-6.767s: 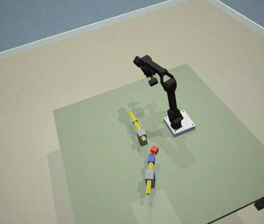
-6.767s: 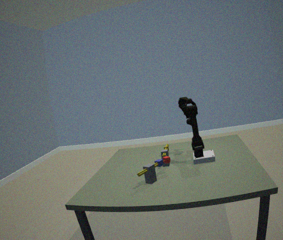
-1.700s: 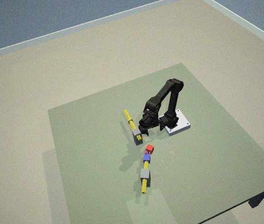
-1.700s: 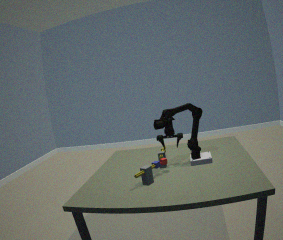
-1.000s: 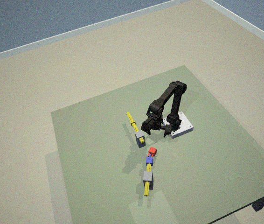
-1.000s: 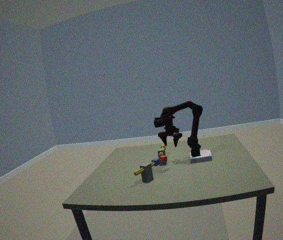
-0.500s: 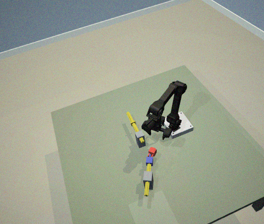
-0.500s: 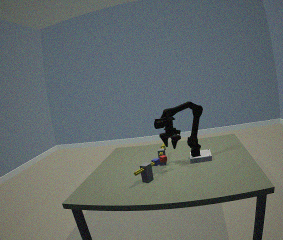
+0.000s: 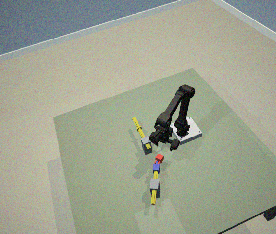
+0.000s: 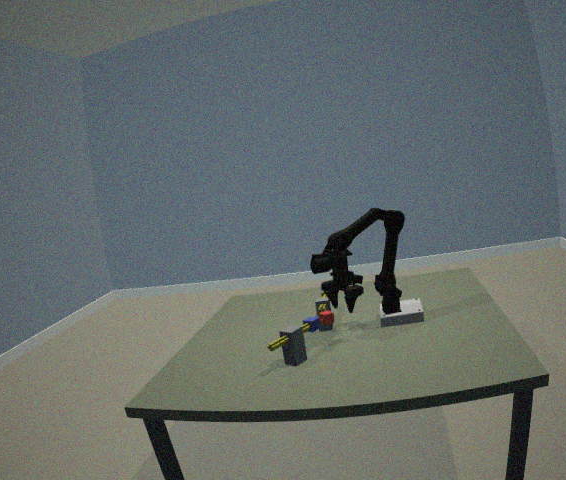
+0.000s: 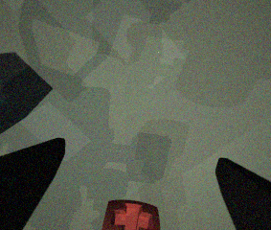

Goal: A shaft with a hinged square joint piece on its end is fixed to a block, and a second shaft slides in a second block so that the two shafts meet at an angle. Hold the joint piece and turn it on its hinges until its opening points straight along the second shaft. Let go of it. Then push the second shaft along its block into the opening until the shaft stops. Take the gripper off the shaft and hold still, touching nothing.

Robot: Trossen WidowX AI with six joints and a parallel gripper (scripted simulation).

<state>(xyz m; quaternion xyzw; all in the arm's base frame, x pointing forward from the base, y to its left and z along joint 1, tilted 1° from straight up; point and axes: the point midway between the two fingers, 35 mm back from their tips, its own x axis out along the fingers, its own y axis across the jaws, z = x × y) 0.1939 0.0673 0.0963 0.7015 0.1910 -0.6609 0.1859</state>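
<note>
My gripper tip is 7 cm short of the red joint piece and 4 cm to the right of it.
</note>
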